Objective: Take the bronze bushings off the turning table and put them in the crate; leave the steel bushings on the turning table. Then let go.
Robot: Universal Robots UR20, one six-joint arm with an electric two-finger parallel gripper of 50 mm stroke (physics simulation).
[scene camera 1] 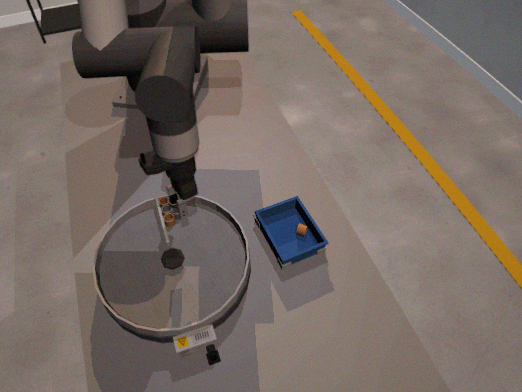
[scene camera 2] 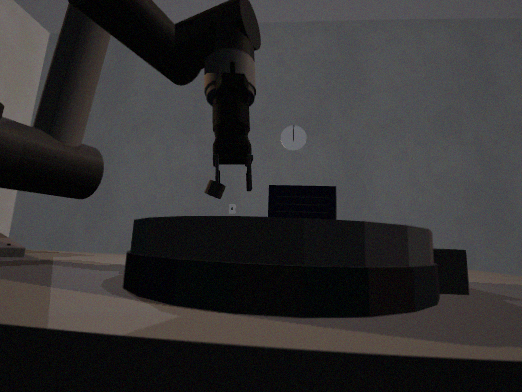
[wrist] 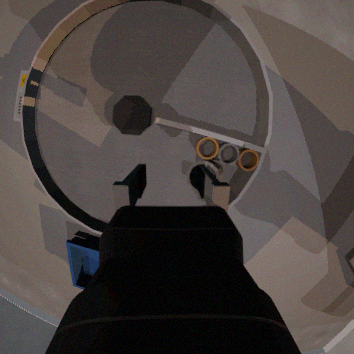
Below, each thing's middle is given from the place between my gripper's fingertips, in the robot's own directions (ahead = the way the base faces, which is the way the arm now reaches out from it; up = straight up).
I see my gripper 110 mm short of the turning table (scene camera 2: 270, 266), 70 mm to the left of it and 110 mm above it. From my hand the other things lie so: blue crate (scene camera 1: 279, 222) (130 mm ahead, 280 mm to the left, 130 mm below).
